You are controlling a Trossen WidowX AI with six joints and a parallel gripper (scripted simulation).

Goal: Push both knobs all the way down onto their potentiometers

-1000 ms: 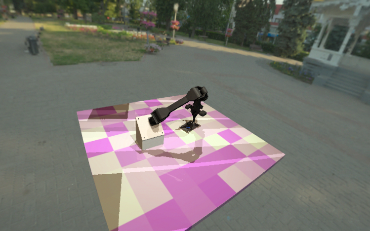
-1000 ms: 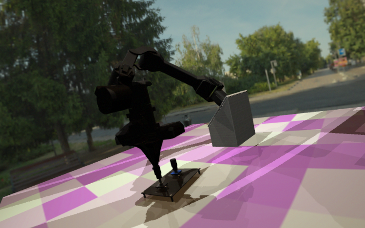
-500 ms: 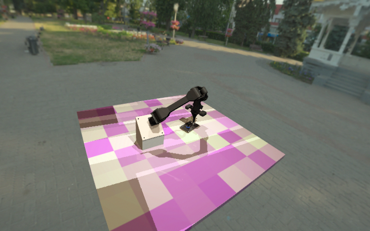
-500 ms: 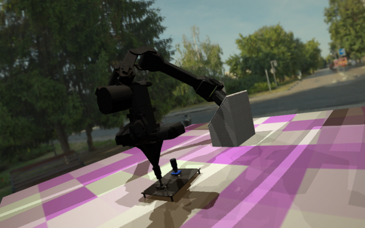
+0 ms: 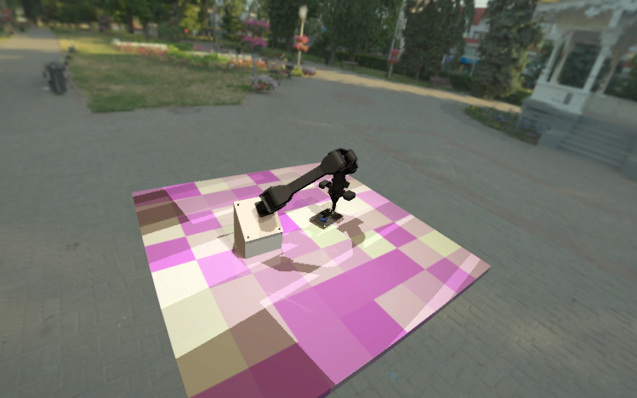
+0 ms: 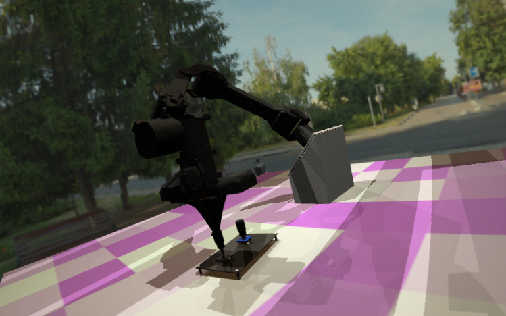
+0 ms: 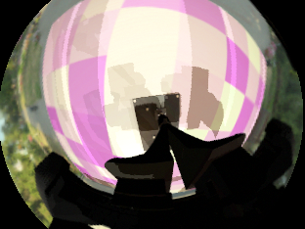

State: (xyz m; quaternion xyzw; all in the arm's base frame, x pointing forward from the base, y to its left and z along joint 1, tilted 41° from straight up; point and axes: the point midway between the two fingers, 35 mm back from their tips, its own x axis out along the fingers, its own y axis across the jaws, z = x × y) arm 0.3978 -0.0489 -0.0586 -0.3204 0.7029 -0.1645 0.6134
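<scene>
My gripper tip is 30 mm above the grey potentiometer.
</scene>
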